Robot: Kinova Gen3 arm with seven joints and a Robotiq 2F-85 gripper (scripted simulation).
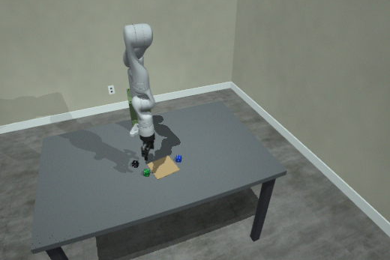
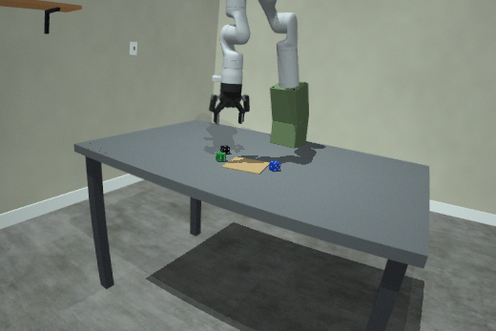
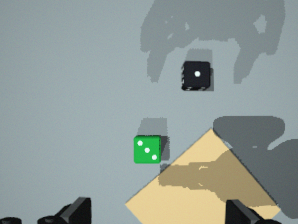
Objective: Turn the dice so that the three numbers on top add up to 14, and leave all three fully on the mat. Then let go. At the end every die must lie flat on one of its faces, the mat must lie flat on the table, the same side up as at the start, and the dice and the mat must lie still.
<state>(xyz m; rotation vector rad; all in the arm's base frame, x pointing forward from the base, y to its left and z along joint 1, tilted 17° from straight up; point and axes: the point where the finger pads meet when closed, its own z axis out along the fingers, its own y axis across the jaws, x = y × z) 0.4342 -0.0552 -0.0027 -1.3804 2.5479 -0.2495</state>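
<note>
The green die is 14 cm below my hand, 3 cm to the right of it and 1 cm behind it. From my hand the other things lie so: tan mat (15 cm below, 7 cm to the left, 2 cm behind); then black die (14 cm below, 10 cm behind, 7 cm to the right); then blue die (17 cm to the left, 14 cm below, 4 cm behind).
</note>
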